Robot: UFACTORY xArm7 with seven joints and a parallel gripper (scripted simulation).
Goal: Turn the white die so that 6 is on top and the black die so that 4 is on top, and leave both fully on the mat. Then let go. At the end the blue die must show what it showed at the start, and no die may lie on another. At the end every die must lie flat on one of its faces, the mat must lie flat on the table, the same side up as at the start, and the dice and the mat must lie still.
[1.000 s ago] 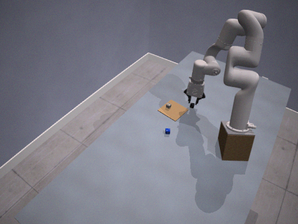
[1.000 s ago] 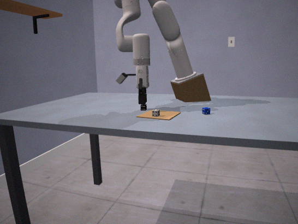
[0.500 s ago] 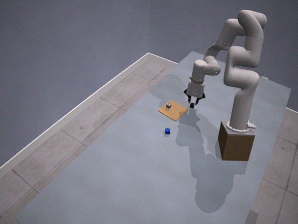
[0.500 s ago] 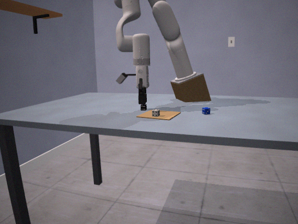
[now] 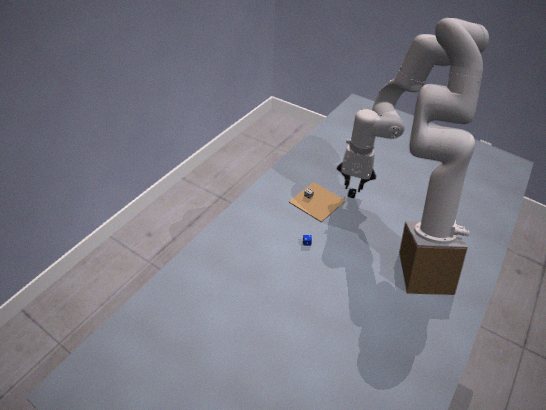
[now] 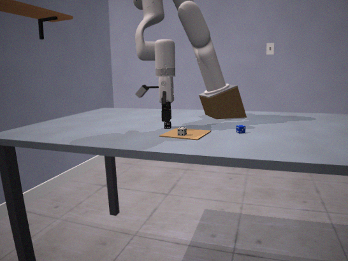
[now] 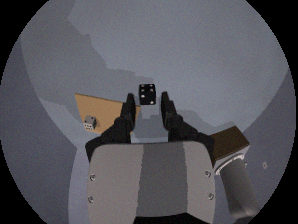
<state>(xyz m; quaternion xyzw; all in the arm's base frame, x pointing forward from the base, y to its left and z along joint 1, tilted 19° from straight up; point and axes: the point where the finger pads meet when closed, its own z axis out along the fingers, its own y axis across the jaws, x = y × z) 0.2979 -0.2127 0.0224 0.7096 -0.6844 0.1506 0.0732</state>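
The black die lies 4 cm below my hand. From my hand the other things lie so: blue die: 28 cm to the left, 8 cm ahead, 4 cm below; then white die: 14 cm ahead, 7 cm to the left, 3 cm below; then mat: 10 cm ahead, 8 cm to the left, 5 cm below.
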